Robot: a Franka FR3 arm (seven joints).
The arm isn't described. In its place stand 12 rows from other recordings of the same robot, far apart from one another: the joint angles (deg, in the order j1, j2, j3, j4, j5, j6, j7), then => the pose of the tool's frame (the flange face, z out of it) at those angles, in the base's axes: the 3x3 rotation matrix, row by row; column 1 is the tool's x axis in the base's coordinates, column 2 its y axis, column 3 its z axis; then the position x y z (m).
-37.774, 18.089, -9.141, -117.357, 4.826, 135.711, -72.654 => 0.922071, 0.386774, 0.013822; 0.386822, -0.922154, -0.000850; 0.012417, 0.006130, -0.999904; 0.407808, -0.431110, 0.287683
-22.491, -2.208, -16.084, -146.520, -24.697, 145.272, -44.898 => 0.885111, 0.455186, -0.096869; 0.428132, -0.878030, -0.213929; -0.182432, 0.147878, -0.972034; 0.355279, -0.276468, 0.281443
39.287, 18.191, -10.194, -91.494, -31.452, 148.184, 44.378 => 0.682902, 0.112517, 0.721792; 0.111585, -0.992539, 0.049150; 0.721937, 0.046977, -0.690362; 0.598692, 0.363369, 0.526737
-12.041, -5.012, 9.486, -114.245, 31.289, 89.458, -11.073 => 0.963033, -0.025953, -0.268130; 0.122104, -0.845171, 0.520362; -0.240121, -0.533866, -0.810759; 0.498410, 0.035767, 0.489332
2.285, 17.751, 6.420, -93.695, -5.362, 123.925, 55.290 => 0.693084, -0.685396, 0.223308; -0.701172, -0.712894, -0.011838; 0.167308, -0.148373, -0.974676; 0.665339, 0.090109, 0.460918
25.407, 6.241, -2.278, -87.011, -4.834, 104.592, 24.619 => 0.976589, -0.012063, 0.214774; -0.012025, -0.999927, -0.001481; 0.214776, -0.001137, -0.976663; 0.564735, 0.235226, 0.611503
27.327, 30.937, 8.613, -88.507, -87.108, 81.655, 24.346 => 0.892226, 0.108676, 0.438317; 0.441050, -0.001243, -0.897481; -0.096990, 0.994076, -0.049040; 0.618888, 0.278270, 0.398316
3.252, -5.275, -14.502, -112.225, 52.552, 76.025, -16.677 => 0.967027, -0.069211, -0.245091; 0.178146, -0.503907, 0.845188; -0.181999, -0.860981, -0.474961; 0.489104, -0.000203, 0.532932
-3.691, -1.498, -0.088, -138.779, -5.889, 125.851, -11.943 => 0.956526, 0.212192, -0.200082; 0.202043, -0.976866, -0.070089; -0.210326, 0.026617, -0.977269; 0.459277, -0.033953, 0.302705
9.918, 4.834, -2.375, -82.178, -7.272, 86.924, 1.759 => 0.995528, 0.093236, 0.015199; 0.094420, -0.987142, -0.128982; 0.002978, 0.129840, -0.991530; 0.572503, 0.062720, 0.637178
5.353, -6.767, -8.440, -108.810, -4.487, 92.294, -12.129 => 0.969928, 0.171273, -0.172933; 0.164640, -0.984977, -0.052104; -0.179259, 0.022065, -0.983554; 0.505066, -0.038347, 0.536226
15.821, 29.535, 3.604, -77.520, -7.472, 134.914, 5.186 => 0.838107, 0.284589, 0.465388; 0.274358, -0.957283, 0.091301; 0.471492, 0.051163, -0.880385; 0.708142, 0.236531, 0.480659
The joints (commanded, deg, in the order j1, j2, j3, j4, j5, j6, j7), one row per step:
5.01, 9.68, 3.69, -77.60, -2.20, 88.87, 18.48
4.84, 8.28, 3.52, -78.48, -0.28, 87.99, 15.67
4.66, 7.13, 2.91, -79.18, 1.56, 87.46, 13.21
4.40, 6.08, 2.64, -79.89, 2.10, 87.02, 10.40
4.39, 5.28, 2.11, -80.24, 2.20, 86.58, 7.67
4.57, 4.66, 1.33, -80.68, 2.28, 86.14, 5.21
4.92, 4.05, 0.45, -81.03, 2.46, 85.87, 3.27
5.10, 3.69, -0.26, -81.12, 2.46, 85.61, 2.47
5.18, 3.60, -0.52, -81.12, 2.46, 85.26, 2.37
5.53, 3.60, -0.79, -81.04, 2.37, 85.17, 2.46
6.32, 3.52, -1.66, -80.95, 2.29, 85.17, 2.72
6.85, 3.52, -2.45, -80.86, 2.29, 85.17, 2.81
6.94, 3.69, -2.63, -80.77, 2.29, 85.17, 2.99
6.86, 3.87, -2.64, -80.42, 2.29, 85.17, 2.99
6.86, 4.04, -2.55, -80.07, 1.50, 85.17, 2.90
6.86, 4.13, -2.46, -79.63, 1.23, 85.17, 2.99
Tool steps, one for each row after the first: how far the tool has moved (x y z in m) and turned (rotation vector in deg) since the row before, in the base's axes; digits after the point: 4 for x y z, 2 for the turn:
-0.0089, -0.0006, 0.0060, 1.66, 0.65, 2.57
-0.0064, -0.0047, 0.0053, 1.62, 0.27, 1.80
-0.0058, -0.0046, 0.0043, 0.40, 0.05, 2.34
-0.0045, -0.0053, 0.0045, -0.02, -0.12, 2.22
-0.0035, -0.0057, 0.0019, -0.06, 0.15, 1.89
-0.0033, -0.0048, 0.0028, 0.08, -0.06, 1.44
-0.0020, -0.0052, 0.0024, -0.06, -0.05, 0.28
-0.0010, -0.0018, 0.0003, -0.04, 0.25, -0.06
-0.0002, 0.0007, 0.0005, -0.11, 0.00, -0.01
-0.0004, -0.0007, 0.0015, -0.12, -0.17, -0.35
0.0002, -0.0023, 0.0007, -0.04, -0.09, -0.35
0.0010, -0.0007, -0.0009, -0.02, 0.08, -0.27
0.0010, -0.0008, 0.0011, 0.00, -0.17, -0.09
0.0009, -0.0006, 0.0011, -0.77, -0.24, 0.10
0.0003, 0.0004, 0.0027, -0.24, -0.37, -0.03

